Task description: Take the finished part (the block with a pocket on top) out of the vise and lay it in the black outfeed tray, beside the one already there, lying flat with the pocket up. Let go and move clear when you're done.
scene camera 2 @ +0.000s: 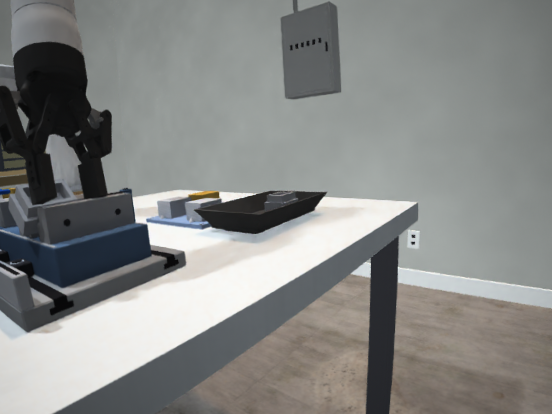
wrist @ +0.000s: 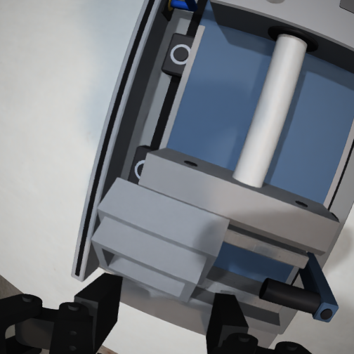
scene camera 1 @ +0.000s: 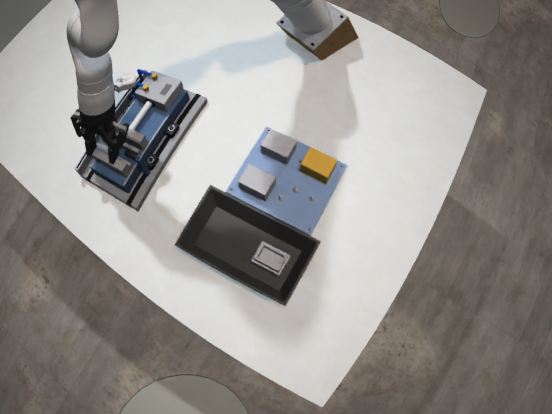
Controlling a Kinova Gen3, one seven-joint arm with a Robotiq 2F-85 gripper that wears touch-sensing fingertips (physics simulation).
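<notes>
The grey finished part is at the vise's jaws, toward one end, and looks tilted. Its pocket opening shows toward the bottom of the wrist view. The blue and grey vise stands at the left of the table. My gripper is open above the jaws, its fingers apart around the part's upper end; the wrist view shows no finger contact. The black outfeed tray holds another pocketed part, flat with its pocket up, toward the far right end.
A blue board beside the tray bears two grey blocks and a yellow block. The vise's black handle sticks up near the right finger. A robot base stands at the table's back.
</notes>
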